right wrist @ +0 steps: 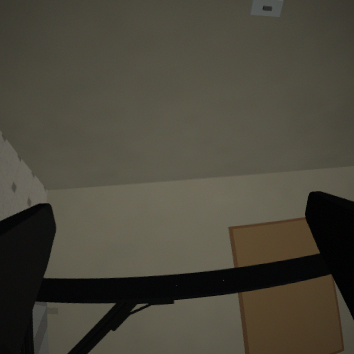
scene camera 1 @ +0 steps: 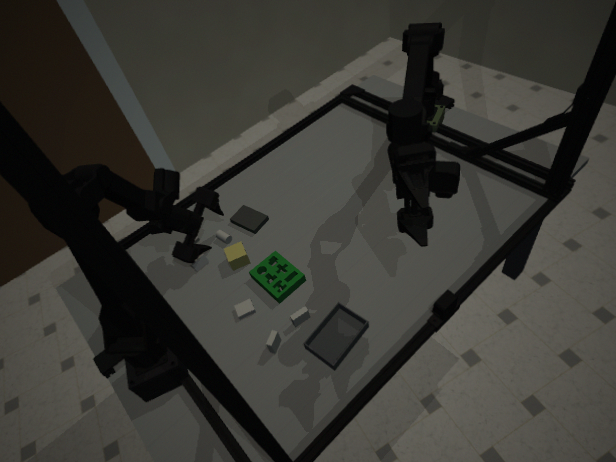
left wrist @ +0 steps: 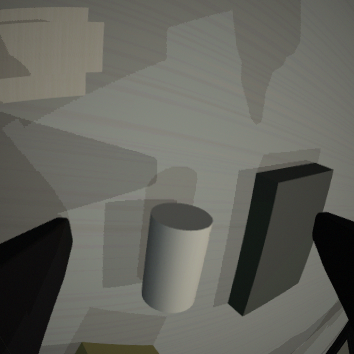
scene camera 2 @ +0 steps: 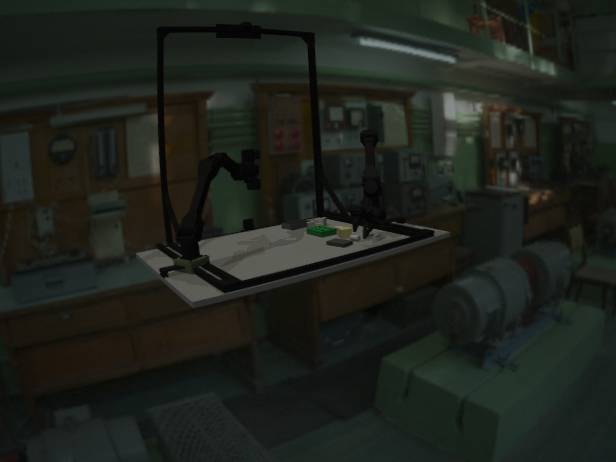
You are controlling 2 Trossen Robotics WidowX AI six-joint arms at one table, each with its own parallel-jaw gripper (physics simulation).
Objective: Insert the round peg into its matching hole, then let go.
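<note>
The round peg, a pale cylinder point(scene camera 1: 223, 236) point(scene camera 2: 354, 238) point(left wrist: 176, 260), lies on its side on the table near the yellow block. The green board point(scene camera 1: 293, 288) point(scene camera 2: 320, 231) has several shaped holes; its round hole point(scene camera 1: 261, 270) is near the corner towards the yellow block. My left gripper point(scene camera 1: 217, 230) point(scene camera 2: 361, 232) point(left wrist: 196, 229) is open above the peg, which shows between its spread fingers in the left wrist view without being held. My right gripper point(scene camera 1: 424, 225) point(scene camera 2: 250, 205) point(right wrist: 182, 211) is open and empty, high over the table's other half.
A yellow block point(scene camera 1: 236, 255) point(scene camera 2: 344, 232) point(left wrist: 120, 348) and a dark slab point(scene camera 1: 249, 219) point(scene camera 2: 339, 242) point(left wrist: 282, 240) flank the peg. Pale pieces point(scene camera 1: 244, 308) point(scene camera 1: 300, 316) point(scene camera 1: 273, 341) lie near the board and the dark tray point(scene camera 1: 320, 356). Another pale piece point(left wrist: 50, 55) is at upper left in the left wrist view.
</note>
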